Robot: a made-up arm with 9 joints. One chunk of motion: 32 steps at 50 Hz.
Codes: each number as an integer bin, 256 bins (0 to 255) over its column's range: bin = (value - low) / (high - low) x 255, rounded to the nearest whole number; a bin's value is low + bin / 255 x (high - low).
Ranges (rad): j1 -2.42..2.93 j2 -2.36..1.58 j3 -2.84..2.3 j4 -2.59..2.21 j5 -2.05..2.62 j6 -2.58..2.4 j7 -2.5..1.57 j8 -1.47..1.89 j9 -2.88..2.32
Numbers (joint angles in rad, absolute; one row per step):
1: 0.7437 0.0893 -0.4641 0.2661 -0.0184 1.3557 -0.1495 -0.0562 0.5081
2: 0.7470 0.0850 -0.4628 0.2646 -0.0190 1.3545 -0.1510 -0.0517 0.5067
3: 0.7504 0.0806 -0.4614 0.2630 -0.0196 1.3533 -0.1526 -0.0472 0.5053
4: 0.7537 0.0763 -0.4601 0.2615 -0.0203 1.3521 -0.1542 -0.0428 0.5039
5: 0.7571 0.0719 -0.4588 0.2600 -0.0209 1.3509 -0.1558 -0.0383 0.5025
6: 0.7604 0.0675 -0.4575 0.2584 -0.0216 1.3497 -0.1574 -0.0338 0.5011
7: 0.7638 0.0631 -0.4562 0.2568 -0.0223 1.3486 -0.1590 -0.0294 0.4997
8: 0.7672 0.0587 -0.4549 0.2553 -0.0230 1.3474 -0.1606 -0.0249 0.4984
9: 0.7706 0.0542 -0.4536 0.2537 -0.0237 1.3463 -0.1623 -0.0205 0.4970
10: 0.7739 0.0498 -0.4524 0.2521 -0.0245 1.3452 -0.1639 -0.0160 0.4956
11: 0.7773 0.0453 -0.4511 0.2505 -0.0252 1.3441 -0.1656 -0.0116 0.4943
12: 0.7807 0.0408 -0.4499 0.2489 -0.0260 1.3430 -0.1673 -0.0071 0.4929
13: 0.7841 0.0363 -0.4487 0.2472 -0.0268 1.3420 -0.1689 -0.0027 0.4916
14: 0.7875 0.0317 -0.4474 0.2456 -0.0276 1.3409 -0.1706 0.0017 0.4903
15: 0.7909 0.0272 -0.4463 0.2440 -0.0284 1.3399 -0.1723 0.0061 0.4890
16: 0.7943 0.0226 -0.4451 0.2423 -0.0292 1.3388 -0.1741 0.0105 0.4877
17: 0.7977 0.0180 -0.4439 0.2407 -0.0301 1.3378 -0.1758 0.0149 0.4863
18: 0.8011 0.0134 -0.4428 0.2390 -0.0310 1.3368 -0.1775 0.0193 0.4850
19: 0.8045 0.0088 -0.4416 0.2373 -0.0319 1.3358 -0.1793 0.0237 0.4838
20: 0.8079 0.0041 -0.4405 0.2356 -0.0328 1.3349 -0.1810 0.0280 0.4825
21: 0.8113 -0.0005 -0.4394 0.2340 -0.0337 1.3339 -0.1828 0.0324 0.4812
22: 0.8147 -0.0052 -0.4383 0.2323 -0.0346 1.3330 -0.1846 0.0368 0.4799
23: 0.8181 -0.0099 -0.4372 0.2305 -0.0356 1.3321 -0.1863 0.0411 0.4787
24: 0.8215 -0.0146 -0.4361 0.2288 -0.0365 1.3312 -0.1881 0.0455 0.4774
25: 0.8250 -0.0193 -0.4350 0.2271 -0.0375 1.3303 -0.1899 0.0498 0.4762
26: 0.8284 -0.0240 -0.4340 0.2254 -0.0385 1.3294 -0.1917 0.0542 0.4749
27: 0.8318 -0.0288 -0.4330 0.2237 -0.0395 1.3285 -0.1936 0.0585 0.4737
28: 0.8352 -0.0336 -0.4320 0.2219 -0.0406 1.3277 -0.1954 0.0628 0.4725
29: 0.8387 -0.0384 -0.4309 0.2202 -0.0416 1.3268 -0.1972 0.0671 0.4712
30: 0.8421 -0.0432 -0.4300 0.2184 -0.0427 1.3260 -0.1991 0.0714 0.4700
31: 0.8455 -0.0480 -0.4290 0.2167 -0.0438 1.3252 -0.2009 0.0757 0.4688
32: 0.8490 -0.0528 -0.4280 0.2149 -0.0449 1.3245 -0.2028 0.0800 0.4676
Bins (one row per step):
1: 151 159 118 152 111 202 147 107 166
2: 151 158 118 152 111 201 147 108 166
3: 151 158 118 152 111 201 147 108 166
4: 151 158 118 151 111 201 147 108 166
5: 151 157 118 151 111 201 147 109 166
6: 152 157 118 151 111 201 147 109 166
7: 152 157 118 151 111 201 147 109 166
8: 152 157 118 151 111 201 147 110 166
9: 152 156 118 151 111 201 146 110 166
10: 152 156 118 151 111 201 146 110 166
11: 152 156 119 151 111 201 146 111 165
12: 153 155 119 151 111 201 146 111 165
13: 153 155 119 151 110 201 146 111 165
14: 153 155 119 151 110 201 146 112 165
15: 153 155 119 151 110 201 146 112 165
16: 153 154 119 150 110 201 146 112 165
17: 153 154 119 150 110 201 146 113 165
18: 154 154 119 150 110 201 146 113 165
19: 154 153 119 150 110 201 145 113 165
20: 154 153 119 150 110 200 145 114 165
21: 154 153 119 150 110 200 145 114 165
22: 154 152 119 150 110 200 145 114 165
23: 154 152 119 150 110 200 145 115 165
24: 155 152 119 150 110 200 145 115 165
25: 155 151 119 150 110 200 145 115 165
26: 155 151 119 150 110 200 145 116 165
27: 155 151 119 149 110 200 145 116 164
28: 155 151 119 149 110 200 144 116 164
29: 155 150 120 149 110 200 144 117 164
30: 155 150 120 149 110 200 144 117 164
31: 156 150 120 149 110 200 144 117 164
32: 156 149 120 149 109 200 144 118 164

